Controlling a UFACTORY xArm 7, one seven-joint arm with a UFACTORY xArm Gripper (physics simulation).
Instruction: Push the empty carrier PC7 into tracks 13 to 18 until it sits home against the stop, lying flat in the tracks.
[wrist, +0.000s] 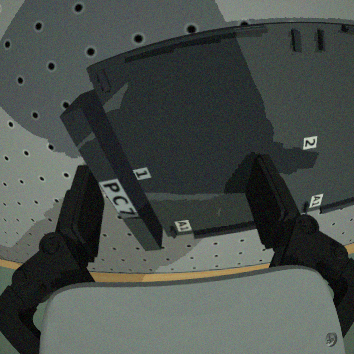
Observation:
I see my gripper (174, 177) and a carrier PC7 (170, 130).

